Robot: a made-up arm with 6 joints.
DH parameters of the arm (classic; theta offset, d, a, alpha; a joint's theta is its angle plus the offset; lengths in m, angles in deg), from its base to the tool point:
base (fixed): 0 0.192 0 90
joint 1: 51.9 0 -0.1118 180
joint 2: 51.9 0.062 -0.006 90
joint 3: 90 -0.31 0.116 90
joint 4: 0 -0.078 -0.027 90
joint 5: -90 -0.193 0.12 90
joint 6: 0 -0.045 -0.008 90
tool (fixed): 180 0.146 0 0
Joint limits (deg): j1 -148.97..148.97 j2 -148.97..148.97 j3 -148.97..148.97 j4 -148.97..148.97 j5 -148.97..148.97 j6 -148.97..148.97
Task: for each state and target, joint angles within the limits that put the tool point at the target. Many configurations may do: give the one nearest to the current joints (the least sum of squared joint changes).
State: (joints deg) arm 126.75 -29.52 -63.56 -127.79 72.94 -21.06
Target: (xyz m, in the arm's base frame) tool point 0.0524 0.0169 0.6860
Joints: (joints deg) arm 109.08 -28.80 -101.52 -100.99 78.69 -45.27
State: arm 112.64 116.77 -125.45 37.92 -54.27 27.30
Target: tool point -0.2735 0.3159 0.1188
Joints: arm 86.00 141.39 -103.65 57.01 -65.43 34.03
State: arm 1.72 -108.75 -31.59 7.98 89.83 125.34
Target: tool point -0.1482 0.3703 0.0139
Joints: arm -37.70 -78.26 -5.52 15.07 64.43 103.27
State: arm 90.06 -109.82 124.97 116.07 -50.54 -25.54
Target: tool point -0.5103 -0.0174 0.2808
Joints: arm 107.49 -135.88 133.18 133.84 -56.36 -3.79
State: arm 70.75 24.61 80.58 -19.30 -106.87 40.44
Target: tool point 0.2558 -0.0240 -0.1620
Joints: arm 47.01 49.35 83.49 33.74 -105.52 59.65
